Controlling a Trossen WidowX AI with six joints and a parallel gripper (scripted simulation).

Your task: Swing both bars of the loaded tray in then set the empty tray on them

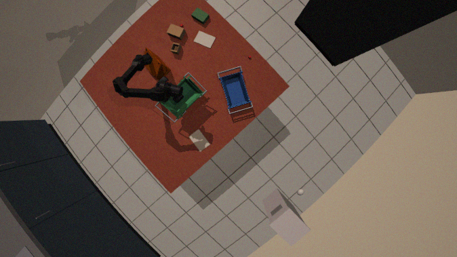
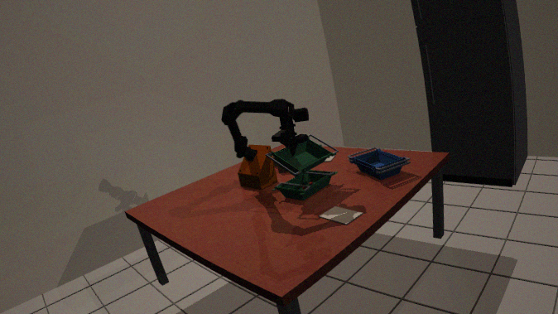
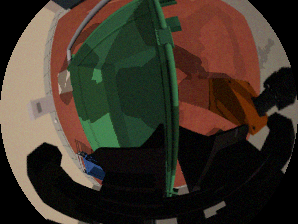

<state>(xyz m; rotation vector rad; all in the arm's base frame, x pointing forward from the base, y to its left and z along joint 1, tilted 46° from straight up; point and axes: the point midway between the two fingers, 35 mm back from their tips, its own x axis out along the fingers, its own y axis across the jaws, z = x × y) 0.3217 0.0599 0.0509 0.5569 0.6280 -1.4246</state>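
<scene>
The green tray is 7 cm ahead of my gripper tip. Round my gripper tip: tan box (42 cm behind, 28 cm to the left, 15 cm below); then green block (51 cm to the left, 40 cm behind, 16 cm below).
</scene>
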